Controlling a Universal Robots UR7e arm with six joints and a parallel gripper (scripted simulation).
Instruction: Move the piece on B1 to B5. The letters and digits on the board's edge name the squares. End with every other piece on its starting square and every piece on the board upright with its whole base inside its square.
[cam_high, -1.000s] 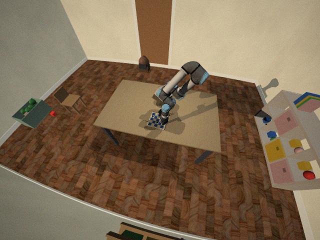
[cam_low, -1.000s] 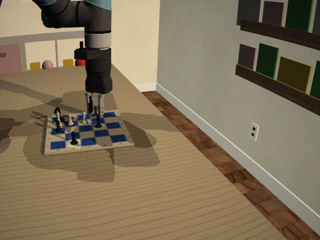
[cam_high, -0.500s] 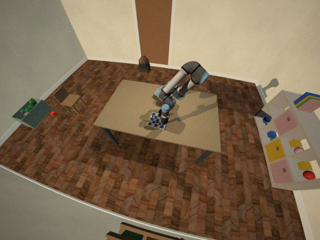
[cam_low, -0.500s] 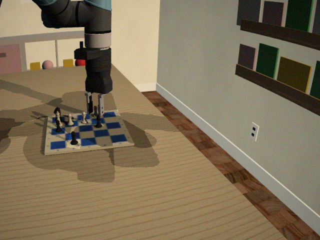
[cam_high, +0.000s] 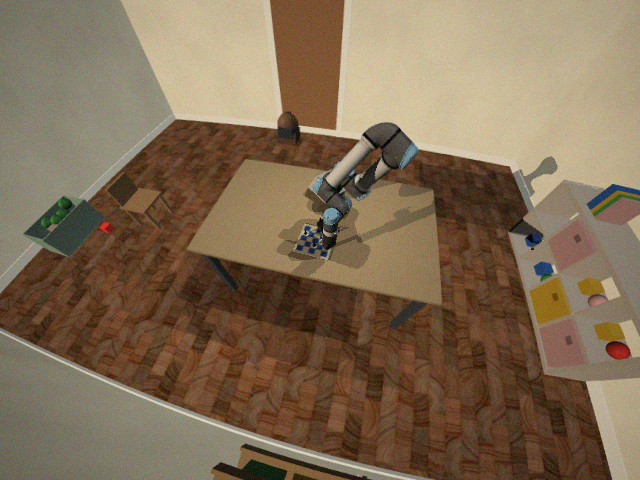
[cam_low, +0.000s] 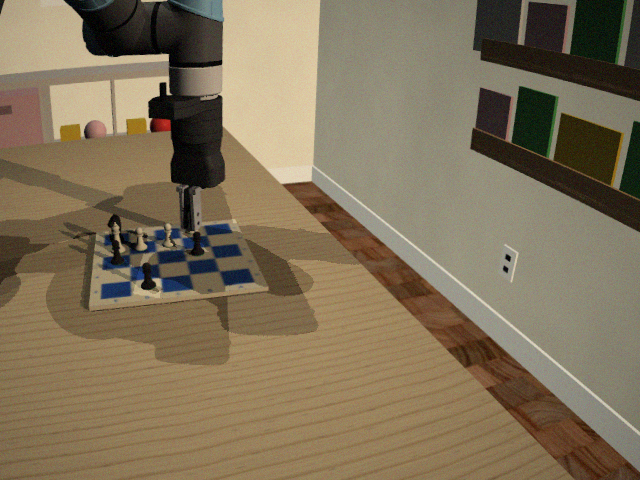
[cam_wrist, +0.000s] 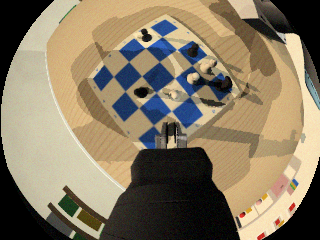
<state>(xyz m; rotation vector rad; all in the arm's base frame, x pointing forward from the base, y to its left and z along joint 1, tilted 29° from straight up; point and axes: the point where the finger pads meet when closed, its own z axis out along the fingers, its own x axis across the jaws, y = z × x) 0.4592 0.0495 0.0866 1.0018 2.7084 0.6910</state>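
Now: the blue-and-white chessboard 40 mm behind my hand, 80 mm to the right of it and 30 mm below it. The rest, counted from my hand: tall black piece: 110 mm behind, 10 mm below.
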